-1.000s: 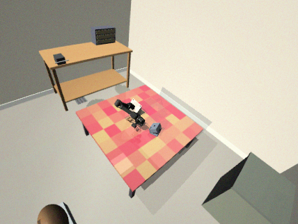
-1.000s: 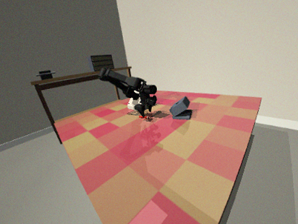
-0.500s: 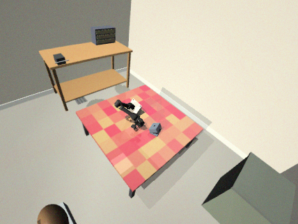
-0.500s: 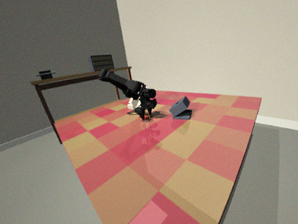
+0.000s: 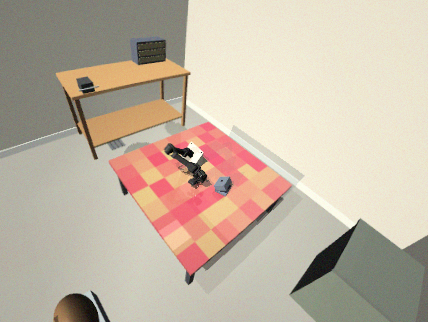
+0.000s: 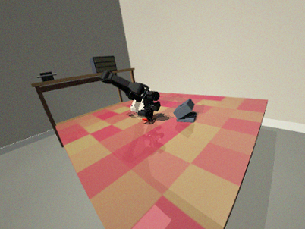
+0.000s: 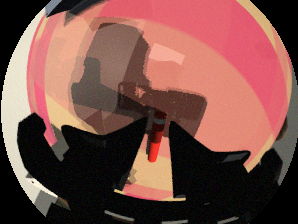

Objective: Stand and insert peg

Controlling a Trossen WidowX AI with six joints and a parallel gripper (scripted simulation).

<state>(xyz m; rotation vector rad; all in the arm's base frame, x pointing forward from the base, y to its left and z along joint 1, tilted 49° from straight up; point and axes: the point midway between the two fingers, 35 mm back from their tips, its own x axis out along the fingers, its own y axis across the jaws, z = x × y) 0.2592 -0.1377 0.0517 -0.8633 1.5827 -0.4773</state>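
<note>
Now: the red peg 1 cm behind my gripper tip. Round my gripper tip: grey-blue sloped panel: 18 cm ahead, 16 cm to the left, 6 cm above.
</note>
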